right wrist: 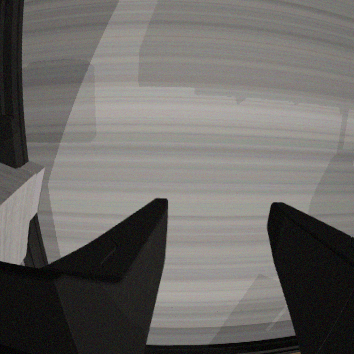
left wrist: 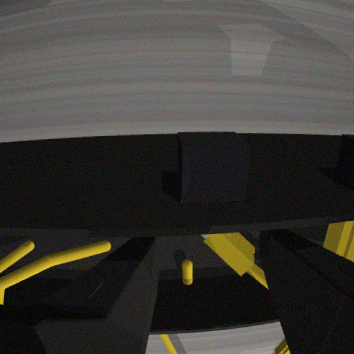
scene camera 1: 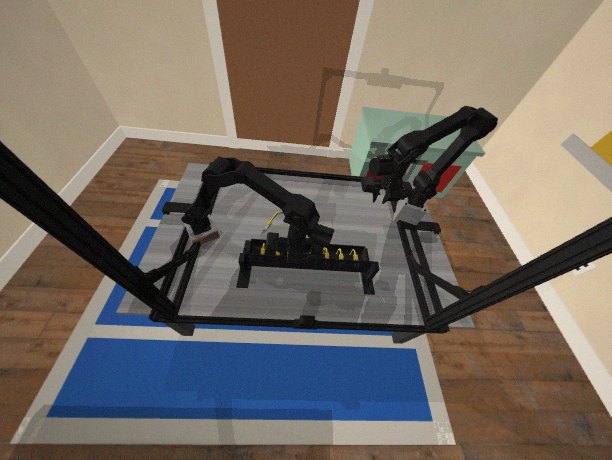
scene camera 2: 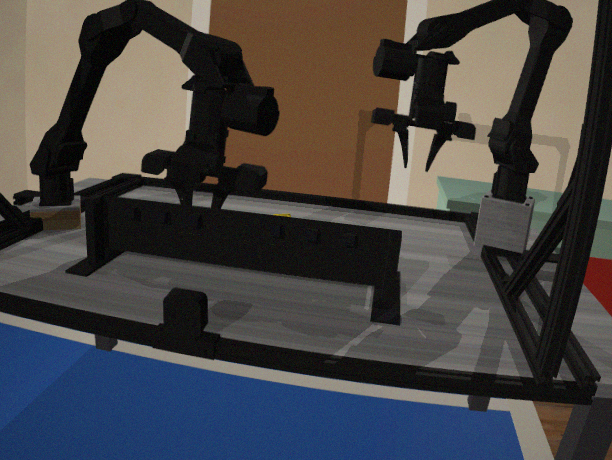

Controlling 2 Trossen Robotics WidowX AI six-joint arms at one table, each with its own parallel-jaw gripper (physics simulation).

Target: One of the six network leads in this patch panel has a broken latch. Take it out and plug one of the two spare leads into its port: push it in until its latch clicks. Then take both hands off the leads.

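Places are measured from the left arm's base along level axes (x back, y down, z right), in centimetres.
Where they show: left gripper, between the fingertips: (left wrist: pixel 209 236); right gripper, between the fingertips: (right wrist: pixel 219 212) (scene camera 1: pixel 377 202) (scene camera 2: pixel 415 169); left arm's base, origin of its link: (scene camera 1: pixel 200 226) (scene camera 2: pixel 56 201); right arm's base, origin of its link: (scene camera 1: pixel 415 200) (scene camera 2: pixel 509 197).
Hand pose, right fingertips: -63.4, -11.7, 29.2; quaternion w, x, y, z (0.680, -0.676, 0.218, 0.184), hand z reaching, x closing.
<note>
Each offset is from my right fingertips to the top centre of the thing, as dx, dy, dz. "*": to the spot under its first point.
The black patch panel {+34.0, +5.2, +4.3} (scene camera 1: pixel 270 262) (scene camera 2: pixel 240 245) (left wrist: pixel 100 185) stands on its feet on the table. Yellow leads (scene camera 1: pixel 340 254) (left wrist: pixel 340 241) show along it. My left gripper (scene camera 2: pixel 201 206) (left wrist: pixel 209 236) is open, its fingertips down behind the panel's top edge, at its left half in scene camera 2. In the left wrist view a yellow plug {* +39.4, +11.2, -2.6} (left wrist: pixel 231 251) lies tilted between the fingers, nearer the right-hand one; its tip is hidden by the panel edge. A yellow lead {* +36.6, +15.4, -22.2} (scene camera 1: pixel 270 220) with a pale tip lies behind the panel. My right gripper (scene camera 2: pixel 416 168) (right wrist: pixel 219 212) is open and empty, high above the table.
Yellow cable bends {* +32.0, +11.1, +1.8} (left wrist: pixel 55 259) stick up at the left of the left wrist view, close by the finger. A dark block {+40.8, +6.4, +3.3} (left wrist: pixel 215 167) juts from the panel. Black rails (scene camera 1: pixel 240 322) edge the table, with slanting posts (scene camera 1: pixel 525 280) at the sides. A green cabinet (scene camera 1: pixel 395 122) stands behind.
</note>
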